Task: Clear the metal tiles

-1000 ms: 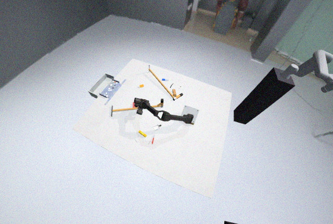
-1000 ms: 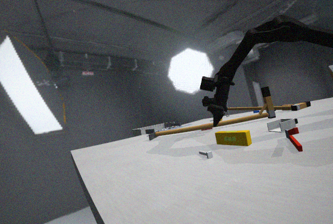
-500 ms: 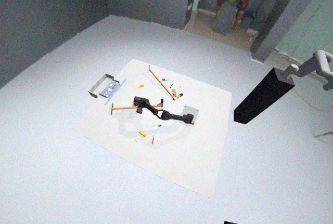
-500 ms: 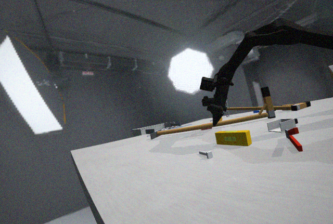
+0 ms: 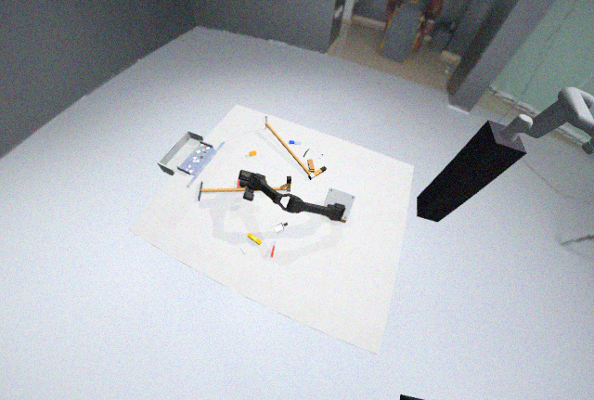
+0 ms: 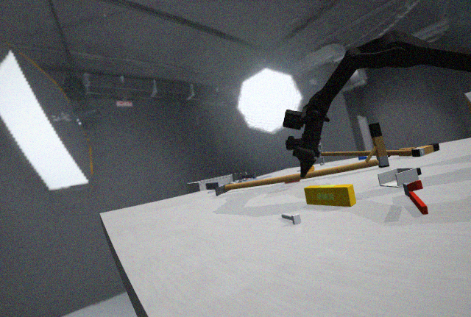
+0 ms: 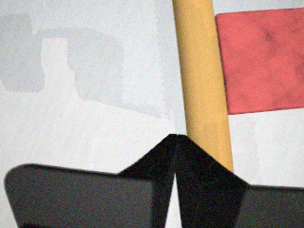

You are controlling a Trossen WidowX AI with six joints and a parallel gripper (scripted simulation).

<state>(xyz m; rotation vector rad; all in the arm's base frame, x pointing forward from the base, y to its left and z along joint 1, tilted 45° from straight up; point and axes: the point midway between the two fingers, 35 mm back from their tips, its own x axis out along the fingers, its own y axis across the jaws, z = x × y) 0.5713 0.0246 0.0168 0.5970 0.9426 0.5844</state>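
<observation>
Now: gripper tip 5 cm below the long scraper, 2 cm short of it and 1 cm to the left of it. Also, from my gripper tip: metal bracket: 29 cm behind, 15 cm to the left, 1 cm below; orange piece: 30 cm to the right, 10 cm ahead; red block: 6 cm ahead, 5 cm to the right, 1 cm below.
</observation>
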